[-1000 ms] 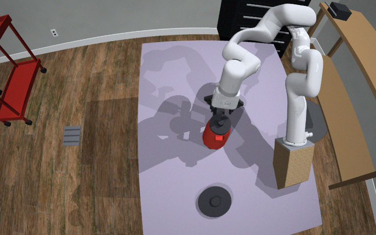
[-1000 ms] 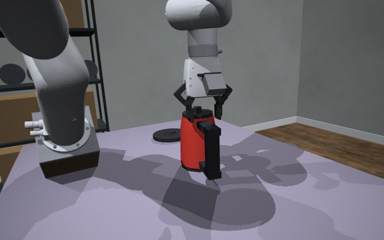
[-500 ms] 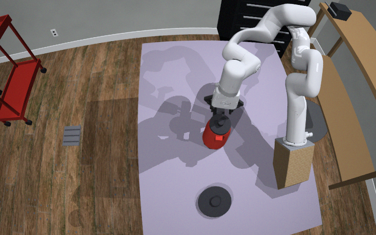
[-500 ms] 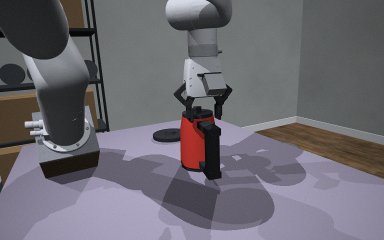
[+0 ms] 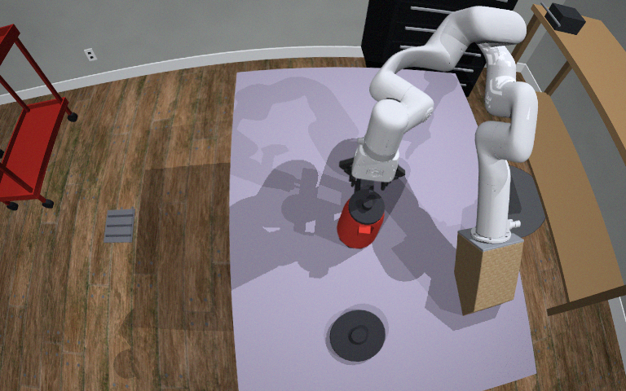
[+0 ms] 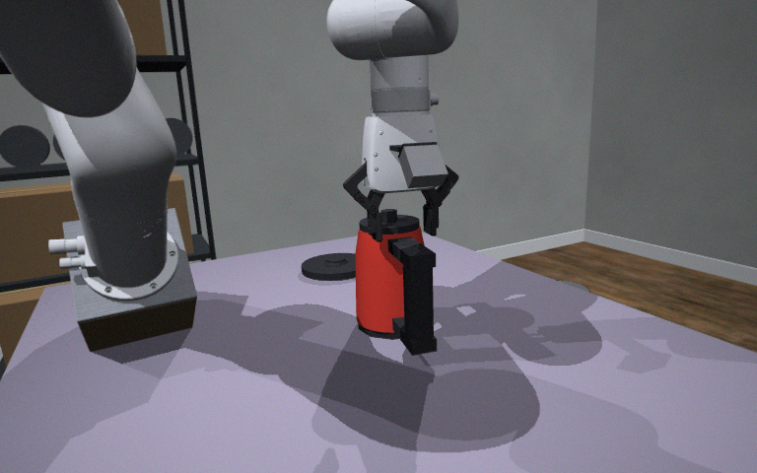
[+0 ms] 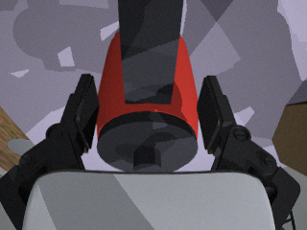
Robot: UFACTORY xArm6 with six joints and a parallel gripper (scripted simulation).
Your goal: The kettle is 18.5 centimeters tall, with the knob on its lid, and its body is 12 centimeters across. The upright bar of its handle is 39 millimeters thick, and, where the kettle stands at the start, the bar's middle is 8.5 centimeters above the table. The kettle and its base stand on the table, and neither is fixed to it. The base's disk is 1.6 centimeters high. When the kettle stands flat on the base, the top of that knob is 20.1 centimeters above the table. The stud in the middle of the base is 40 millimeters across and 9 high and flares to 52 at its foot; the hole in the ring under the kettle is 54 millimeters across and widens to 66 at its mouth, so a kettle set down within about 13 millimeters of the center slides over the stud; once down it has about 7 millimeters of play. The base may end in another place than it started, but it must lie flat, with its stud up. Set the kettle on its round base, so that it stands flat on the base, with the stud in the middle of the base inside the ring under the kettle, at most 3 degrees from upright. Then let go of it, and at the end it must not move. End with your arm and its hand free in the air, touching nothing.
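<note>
Now: hand 80 mm above the red kettle, 30 mm to the right of it and 10 mm short of it. From my hand the other things lie so: round dark base (380 mm to the left, 160 mm below, 40 mm ahead).
</note>
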